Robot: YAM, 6 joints.
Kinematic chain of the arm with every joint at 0, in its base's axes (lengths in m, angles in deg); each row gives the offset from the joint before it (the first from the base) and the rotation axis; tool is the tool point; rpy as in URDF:
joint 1: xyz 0 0 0.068 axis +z
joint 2: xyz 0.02 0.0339 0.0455 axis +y
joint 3: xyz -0.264 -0.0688 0 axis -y
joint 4: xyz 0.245 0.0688 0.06 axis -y
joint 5: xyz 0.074 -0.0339 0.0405 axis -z
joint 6: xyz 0.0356 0 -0.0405 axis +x
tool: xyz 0 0 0 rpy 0 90 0
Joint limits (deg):
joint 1: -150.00..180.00
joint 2: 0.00..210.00
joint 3: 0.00..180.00
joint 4: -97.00..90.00
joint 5: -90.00..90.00
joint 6: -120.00..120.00
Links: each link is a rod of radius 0.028 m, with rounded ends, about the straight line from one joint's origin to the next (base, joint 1, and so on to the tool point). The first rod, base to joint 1, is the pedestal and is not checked.
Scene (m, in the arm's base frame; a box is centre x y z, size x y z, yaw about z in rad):
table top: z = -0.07
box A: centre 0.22 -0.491 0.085 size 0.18 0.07 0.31 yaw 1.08
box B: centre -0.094 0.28 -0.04 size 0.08 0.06 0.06 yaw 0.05
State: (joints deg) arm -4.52 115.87 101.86 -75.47 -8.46 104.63
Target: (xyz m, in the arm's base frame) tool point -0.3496 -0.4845 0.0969
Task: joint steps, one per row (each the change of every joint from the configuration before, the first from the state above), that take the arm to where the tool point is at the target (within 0.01 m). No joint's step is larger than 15 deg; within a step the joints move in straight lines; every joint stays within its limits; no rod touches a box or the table.
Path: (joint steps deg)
1: -12.34 3.89 8.82 8.35 0.65 0.00
2: -12.34 3.88 8.82 8.35 0.65 0.00
3: -12.33 3.89 8.82 8.35 0.65 0.00
4: -12.34 3.88 8.82 8.35 0.65 0.00
5: -12.34 3.89 8.82 8.36 0.65 0.00
6: -14.91 6.47 -0.95 1.73 1.07 0.00
7: -14.92 6.47 -0.96 1.74 1.07 0.00
8: -14.91 6.47 -0.95 1.74 1.07 0.00
9: -14.92 6.47 -0.96 1.74 1.07 0.00

